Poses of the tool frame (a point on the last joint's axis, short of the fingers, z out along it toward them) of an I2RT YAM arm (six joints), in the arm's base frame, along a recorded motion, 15 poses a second.
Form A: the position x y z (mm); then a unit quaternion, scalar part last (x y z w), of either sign.
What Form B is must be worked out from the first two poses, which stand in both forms.
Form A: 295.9 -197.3 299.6 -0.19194 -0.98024 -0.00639 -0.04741
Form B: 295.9 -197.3 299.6 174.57 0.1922 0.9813 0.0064
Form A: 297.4 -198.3 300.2 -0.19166 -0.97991 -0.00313 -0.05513
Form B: 297.4 -198.3 300.2 173.68 0.1920 0.9814 0.0031
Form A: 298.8 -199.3 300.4 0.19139 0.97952 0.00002 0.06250
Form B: 298.8 -199.3 300.4 172.83 0.1918 0.9814 0.0000
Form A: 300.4 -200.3 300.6 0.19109 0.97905 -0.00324 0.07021
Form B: 300.4 -200.3 300.6 171.95 0.1916 0.9815 -0.0032
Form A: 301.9 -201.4 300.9 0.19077 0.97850 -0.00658 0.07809
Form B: 301.9 -201.4 300.9 171.04 0.1914 0.9815 -0.0066
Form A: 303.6 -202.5 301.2 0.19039 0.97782 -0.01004 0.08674
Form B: 303.6 -202.5 301.2 170.05 0.1911 0.9815 -0.0101
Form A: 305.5 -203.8 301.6 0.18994 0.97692 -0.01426 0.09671
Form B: 305.5 -203.8 301.6 168.90 0.1908 0.9815 -0.0143
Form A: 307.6 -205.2 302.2 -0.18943 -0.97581 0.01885 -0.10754
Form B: 307.6 -205.2 302.2 167.65 0.1905 0.9815 -0.0190
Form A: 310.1 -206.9 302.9 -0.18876 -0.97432 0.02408 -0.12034
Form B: 310.1 -206.9 302.9 166.18 0.1901 0.9815 -0.0243
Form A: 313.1 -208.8 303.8 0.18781 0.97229 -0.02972 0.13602
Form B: 313.1 -208.8 303.8 164.36 0.1896 0.9814 -0.0300
